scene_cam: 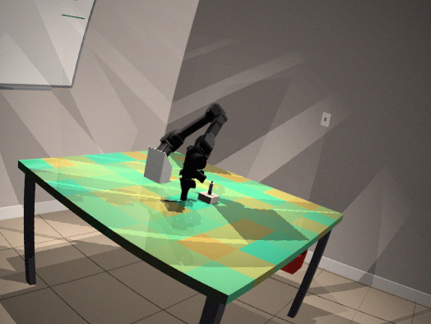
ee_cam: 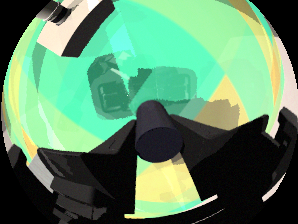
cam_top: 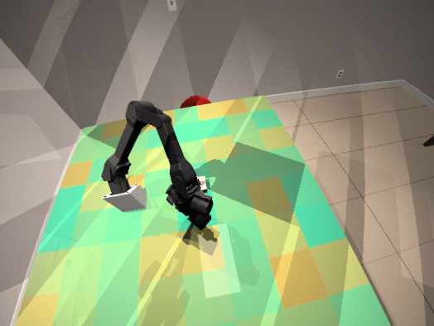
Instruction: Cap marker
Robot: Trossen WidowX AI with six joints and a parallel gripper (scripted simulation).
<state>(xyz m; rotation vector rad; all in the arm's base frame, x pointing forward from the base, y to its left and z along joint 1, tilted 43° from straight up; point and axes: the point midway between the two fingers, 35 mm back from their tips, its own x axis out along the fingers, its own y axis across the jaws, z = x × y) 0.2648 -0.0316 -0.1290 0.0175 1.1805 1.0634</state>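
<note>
Right now the pale holder block is 40 mm ahead of my gripper tip, 140 mm to the left of it and 10 mm below it. The rest, counted from my gripper tip: dark cap: 10 mm above.
</note>
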